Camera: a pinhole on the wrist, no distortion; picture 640 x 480 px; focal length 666.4 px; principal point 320.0 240.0 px. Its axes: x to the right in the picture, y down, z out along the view. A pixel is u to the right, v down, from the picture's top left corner.
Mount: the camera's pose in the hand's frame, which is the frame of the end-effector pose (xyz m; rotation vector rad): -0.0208 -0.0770 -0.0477 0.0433 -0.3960 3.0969
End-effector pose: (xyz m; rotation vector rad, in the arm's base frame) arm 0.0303 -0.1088 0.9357 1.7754 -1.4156 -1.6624
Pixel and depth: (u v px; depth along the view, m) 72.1 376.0 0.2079
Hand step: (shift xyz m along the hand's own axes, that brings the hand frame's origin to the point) 0.0608 -0.1716 0.1405
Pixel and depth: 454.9 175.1 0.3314
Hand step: -0.0788 -0.1282 0.2830
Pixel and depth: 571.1 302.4 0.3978
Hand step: -0.1615 -0.2109 0.3323
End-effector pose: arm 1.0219 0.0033 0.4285 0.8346 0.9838 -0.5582
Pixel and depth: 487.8 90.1 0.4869
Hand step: -0.1287 -0.0917 0.4545
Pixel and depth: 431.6 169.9 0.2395
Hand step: -0.0543 -0.1123 0.1915
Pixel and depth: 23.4 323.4 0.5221
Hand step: 0.2231 -0.2753 0.4340
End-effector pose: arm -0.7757 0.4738 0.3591 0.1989 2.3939 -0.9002
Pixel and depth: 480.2 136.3 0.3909
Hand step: -0.1035 -0.1151 0.3486
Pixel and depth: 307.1 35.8 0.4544
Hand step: 0.0025 -0.0568 0.4266
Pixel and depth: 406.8 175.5 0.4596
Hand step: -0.0681 -0.1488 0.4099
